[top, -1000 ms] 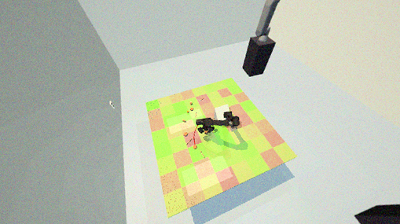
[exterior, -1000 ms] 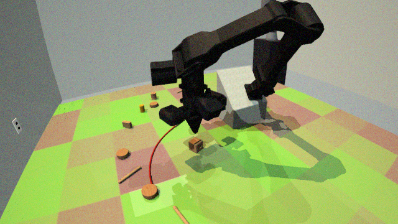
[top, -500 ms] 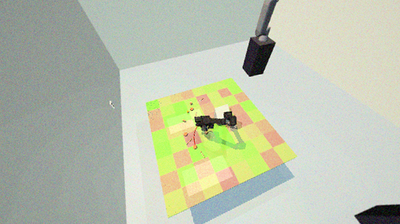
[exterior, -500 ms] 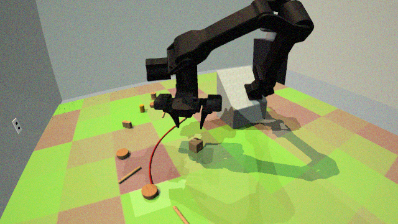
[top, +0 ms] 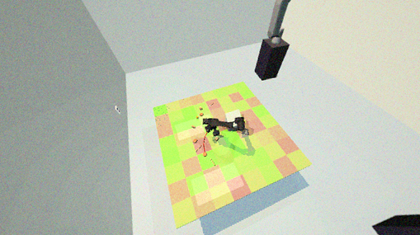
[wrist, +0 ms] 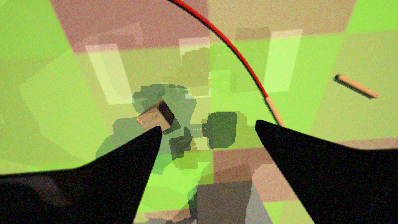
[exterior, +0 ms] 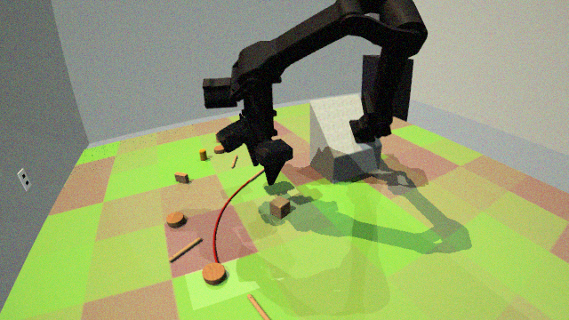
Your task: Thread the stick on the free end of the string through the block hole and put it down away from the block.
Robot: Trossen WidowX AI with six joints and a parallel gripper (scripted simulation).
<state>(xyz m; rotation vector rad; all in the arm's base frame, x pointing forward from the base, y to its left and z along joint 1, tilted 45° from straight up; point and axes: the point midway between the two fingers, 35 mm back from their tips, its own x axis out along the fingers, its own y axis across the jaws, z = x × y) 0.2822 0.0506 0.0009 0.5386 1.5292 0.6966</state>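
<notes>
My gripper tip is now 100 mm to the left of the thin wooden stick and 60 mm above it. The rest, counted from my gripper tip: round wooden button: 190 mm to the left, 150 mm ahead, 60 mm below; small block: 190 mm ahead, 160 mm to the right, 50 mm below.
</notes>
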